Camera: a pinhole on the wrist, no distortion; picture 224 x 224 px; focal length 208.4 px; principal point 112.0 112.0 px. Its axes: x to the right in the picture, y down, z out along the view. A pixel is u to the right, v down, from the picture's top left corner.
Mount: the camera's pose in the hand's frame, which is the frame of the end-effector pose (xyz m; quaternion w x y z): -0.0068 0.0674 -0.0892 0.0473 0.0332 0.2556 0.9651
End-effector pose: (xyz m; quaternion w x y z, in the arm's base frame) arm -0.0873 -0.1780 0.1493 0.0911 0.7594 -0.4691 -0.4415
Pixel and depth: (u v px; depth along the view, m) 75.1 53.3 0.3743
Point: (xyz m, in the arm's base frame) -0.4184 -0.3894 0.1688
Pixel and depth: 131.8 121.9 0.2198
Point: -0.2764 -0.2328 0.1838
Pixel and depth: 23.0 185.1 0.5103
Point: -0.4619 -0.3254 -0.1723
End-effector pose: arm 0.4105 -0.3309 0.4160 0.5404 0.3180 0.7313 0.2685
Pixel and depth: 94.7 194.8 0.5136
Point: 0.8586 -0.1687 0.3531
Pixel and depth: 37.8 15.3 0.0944
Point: 0.3990 -0.2069 0.5095
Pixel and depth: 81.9 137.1 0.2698
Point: 0.5815 -0.1735 0.4629
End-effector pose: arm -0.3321 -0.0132 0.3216 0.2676 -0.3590 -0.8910 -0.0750
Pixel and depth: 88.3 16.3 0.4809
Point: -0.1553 0.4778 0.1669
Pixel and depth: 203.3 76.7 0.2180
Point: -0.1732 0.1251 0.1945
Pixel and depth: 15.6 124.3 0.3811
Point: -0.4092 0.3445 0.2078
